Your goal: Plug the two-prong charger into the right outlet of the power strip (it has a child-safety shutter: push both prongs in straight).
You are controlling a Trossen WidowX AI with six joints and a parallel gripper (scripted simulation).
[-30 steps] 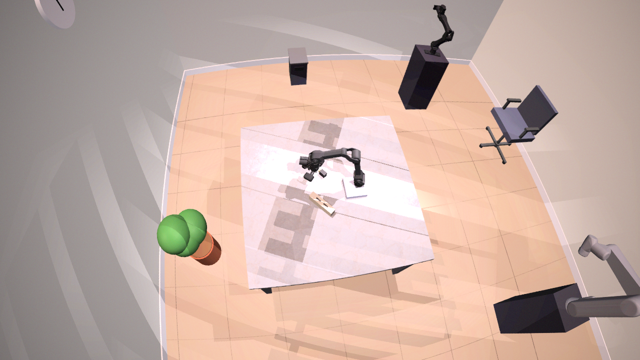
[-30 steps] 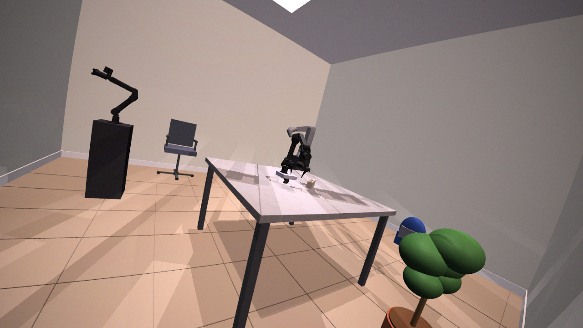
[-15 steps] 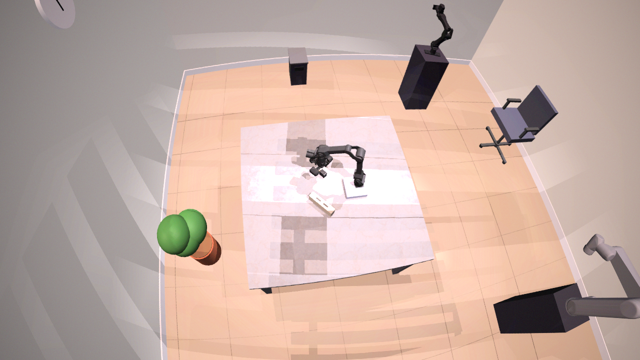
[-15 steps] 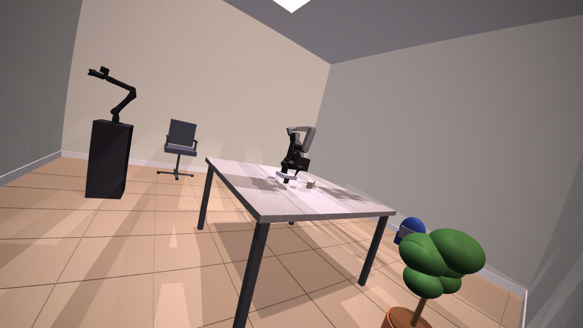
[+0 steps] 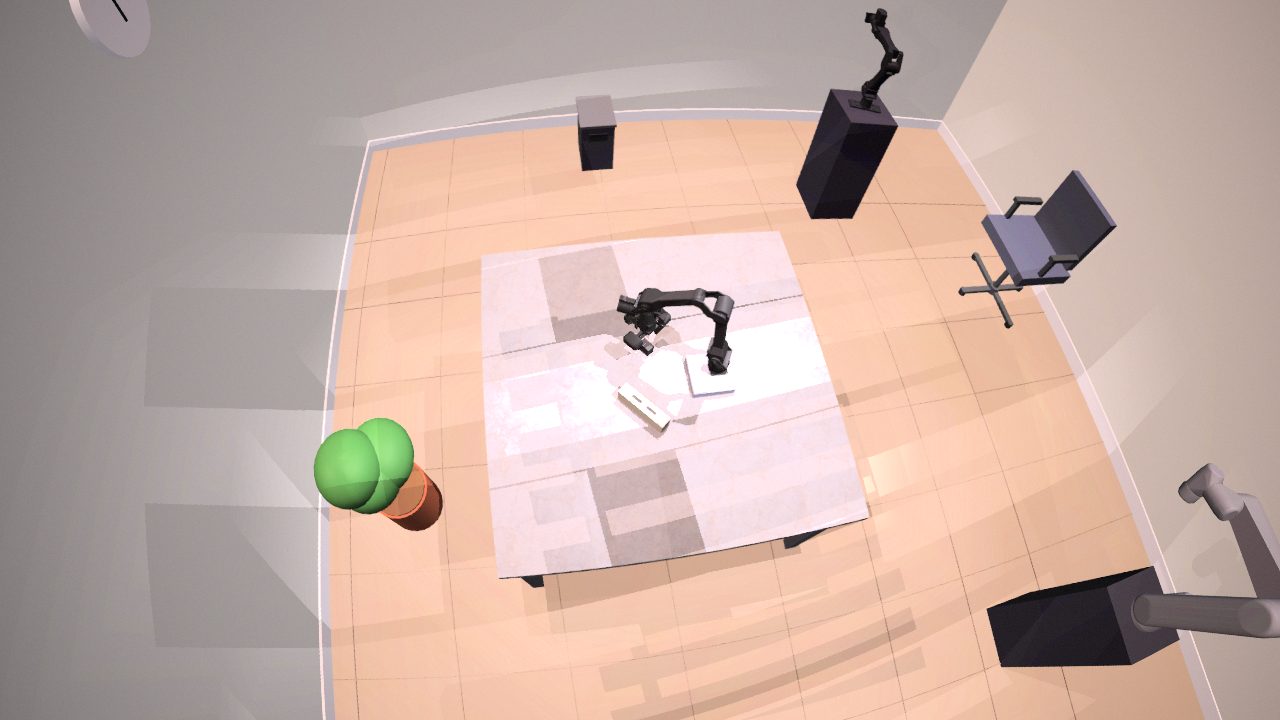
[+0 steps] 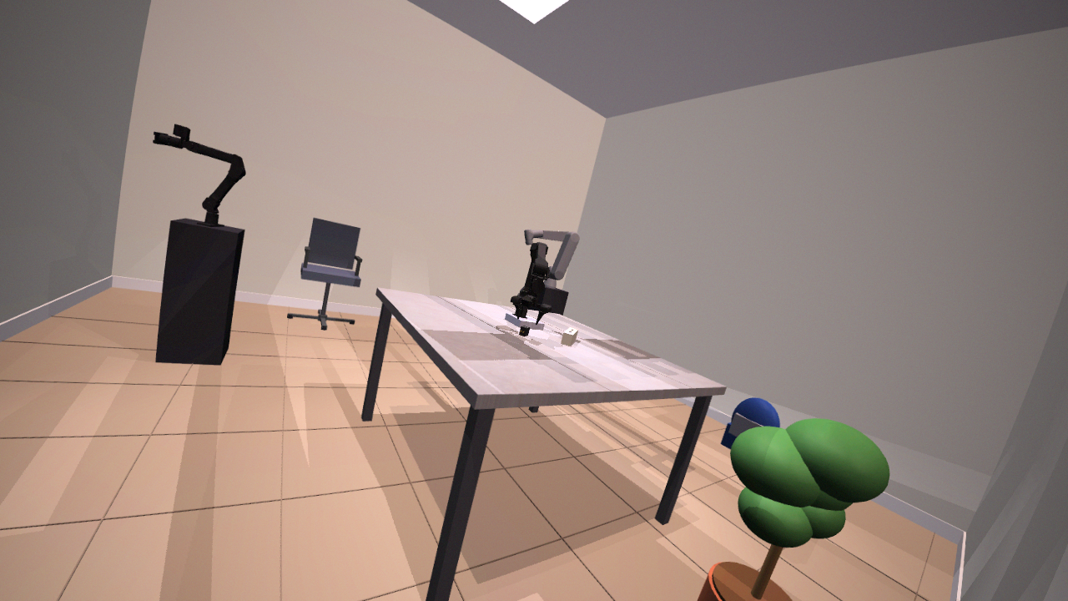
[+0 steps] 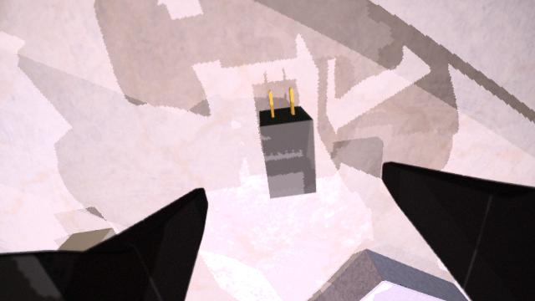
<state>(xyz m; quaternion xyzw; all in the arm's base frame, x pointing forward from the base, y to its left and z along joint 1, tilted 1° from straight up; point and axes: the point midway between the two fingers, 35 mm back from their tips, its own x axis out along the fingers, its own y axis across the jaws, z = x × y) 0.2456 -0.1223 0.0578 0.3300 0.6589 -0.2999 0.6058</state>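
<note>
The two-prong charger lies 40 mm below my gripper tip, 10 mm to the right of it and 10 mm ahead of it.
</note>
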